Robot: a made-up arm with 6 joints.
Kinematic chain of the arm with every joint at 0, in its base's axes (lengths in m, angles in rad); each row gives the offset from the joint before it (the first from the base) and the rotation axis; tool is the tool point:
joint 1: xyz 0 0 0.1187 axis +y
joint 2: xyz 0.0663 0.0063 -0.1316 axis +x
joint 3: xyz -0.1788 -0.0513 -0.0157 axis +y
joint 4: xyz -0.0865 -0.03 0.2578 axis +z
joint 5: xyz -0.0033 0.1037 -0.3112 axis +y
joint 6: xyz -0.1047 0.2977 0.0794 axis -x
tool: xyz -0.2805 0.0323 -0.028
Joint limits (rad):
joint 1: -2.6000..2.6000
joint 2: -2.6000..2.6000
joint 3: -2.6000..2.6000
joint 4: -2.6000..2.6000
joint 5: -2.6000..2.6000
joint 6: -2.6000..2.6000
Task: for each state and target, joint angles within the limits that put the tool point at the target. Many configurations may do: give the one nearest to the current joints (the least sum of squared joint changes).
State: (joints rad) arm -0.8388 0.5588 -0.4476 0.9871 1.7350 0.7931
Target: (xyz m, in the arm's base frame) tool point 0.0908 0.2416 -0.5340
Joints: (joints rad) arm -1.3207 0.4430 -1.0165 1.1660 1.7197 0.7299
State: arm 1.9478 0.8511 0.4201 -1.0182 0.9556 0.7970
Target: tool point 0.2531 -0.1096 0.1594
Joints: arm 1.3393 1.1062 0.0273 -0.9125 1.0324 0.9965
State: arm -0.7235 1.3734 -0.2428 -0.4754 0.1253 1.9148
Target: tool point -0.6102 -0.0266 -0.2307
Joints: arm -0.4560 1.4629 0.0665 0.4435 0.0380 1.8836
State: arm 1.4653 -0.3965 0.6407 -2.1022 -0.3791 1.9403
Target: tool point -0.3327 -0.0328 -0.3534
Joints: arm 0.7596 -0.1551 0.6187 -2.1133 -0.6239 1.8736
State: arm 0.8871 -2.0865 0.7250 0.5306 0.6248 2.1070
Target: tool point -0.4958 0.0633 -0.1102
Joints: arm 1.2521 -2.2615 0.9396 -0.0228 1.2020 2.1701
